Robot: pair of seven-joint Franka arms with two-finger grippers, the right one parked.
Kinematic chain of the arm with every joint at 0, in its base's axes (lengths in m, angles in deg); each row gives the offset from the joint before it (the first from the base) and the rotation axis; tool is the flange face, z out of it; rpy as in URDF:
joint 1: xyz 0 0 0.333 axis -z
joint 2: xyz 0 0 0 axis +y
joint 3: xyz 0 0 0.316 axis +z
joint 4: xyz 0.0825 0 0 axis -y
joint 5: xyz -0.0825 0 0.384 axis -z
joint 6: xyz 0 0 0 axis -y
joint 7: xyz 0.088 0 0 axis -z
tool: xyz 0 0 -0.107 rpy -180 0 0
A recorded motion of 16 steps. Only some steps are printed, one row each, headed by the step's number.
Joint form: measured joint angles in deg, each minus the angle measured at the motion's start. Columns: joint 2, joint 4, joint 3, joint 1, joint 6, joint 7, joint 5.
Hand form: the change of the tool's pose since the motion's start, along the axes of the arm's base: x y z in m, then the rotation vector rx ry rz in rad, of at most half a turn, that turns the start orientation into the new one. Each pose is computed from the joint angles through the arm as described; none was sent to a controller.
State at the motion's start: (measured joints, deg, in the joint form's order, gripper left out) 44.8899 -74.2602 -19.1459 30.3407 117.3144 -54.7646 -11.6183
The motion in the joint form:
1: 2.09 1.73 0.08 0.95 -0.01 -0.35 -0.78
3: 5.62 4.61 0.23 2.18 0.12 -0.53 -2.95
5: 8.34 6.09 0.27 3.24 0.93 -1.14 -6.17
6: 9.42 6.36 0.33 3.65 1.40 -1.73 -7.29
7: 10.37 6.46 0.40 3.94 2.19 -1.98 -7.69
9: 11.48 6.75 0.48 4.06 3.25 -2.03 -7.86
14: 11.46 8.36 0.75 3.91 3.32 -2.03 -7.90
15: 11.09 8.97 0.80 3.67 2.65 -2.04 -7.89
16: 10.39 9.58 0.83 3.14 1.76 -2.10 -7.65
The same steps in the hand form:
1: -0.0021 -0.0091 -0.0130 0.0069 0.0007 -0.0086
3: -0.0023 -0.0199 -0.0357 0.0259 -0.0106 -0.0301
5: -0.0059 -0.0285 -0.0582 0.0535 -0.0369 -0.0572
6: -0.0085 -0.0313 -0.0695 0.0649 -0.0435 -0.0619
7: -0.0108 -0.0337 -0.0800 0.0660 -0.0445 -0.0652
9: -0.0109 -0.0349 -0.0908 0.0607 -0.0454 -0.0660
14: -0.0005 -0.0341 -0.0786 0.0450 -0.0685 -0.0527
15: 0.0046 -0.0317 -0.0702 0.0446 -0.0744 -0.0444
16: 0.0124 -0.0267 -0.0577 0.0419 -0.0798 -0.0283

